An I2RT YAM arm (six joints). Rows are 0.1 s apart.
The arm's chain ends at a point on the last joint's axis. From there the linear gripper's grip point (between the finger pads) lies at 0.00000 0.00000 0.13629 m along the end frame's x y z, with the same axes.
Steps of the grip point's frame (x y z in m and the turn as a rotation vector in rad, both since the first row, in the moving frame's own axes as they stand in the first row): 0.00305, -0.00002, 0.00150, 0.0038, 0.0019, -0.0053; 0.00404, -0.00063, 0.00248, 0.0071, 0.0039, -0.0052; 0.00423, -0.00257, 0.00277, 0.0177, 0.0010, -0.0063; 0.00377, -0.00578, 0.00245, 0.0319, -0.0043, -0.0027; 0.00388, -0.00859, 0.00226, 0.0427, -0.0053, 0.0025; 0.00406, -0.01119, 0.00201, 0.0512, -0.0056, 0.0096; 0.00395, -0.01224, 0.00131, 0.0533, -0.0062, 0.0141; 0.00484, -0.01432, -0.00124, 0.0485, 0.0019, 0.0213; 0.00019, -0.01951, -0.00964, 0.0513, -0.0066, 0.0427; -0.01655, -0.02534, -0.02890, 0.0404, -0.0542, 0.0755
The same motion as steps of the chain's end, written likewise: 0.00279, 0.00050, 0.00150, 0.0038, 0.0019, -0.0053; 0.00351, 0.00034, 0.00248, 0.0071, 0.0039, -0.0052; 0.00410, -0.00016, 0.00279, 0.0177, 0.0010, -0.0063; 0.00436, -0.00143, 0.00252, 0.0319, -0.0043, -0.0027; 0.00459, -0.00277, 0.00239, 0.0427, -0.0053, 0.0025; 0.00479, -0.00421, 0.00219, 0.0512, -0.0056, 0.0096; 0.00474, -0.00497, 0.00151, 0.0533, -0.0062, 0.0141; 0.00451, -0.00772, -0.00108, 0.0485, 0.0019, 0.0213; 0.00094, -0.01250, -0.00946, 0.0513, -0.0066, 0.0427; -0.00938, -0.01956, -0.02859, 0.0404, -0.0542, 0.0755
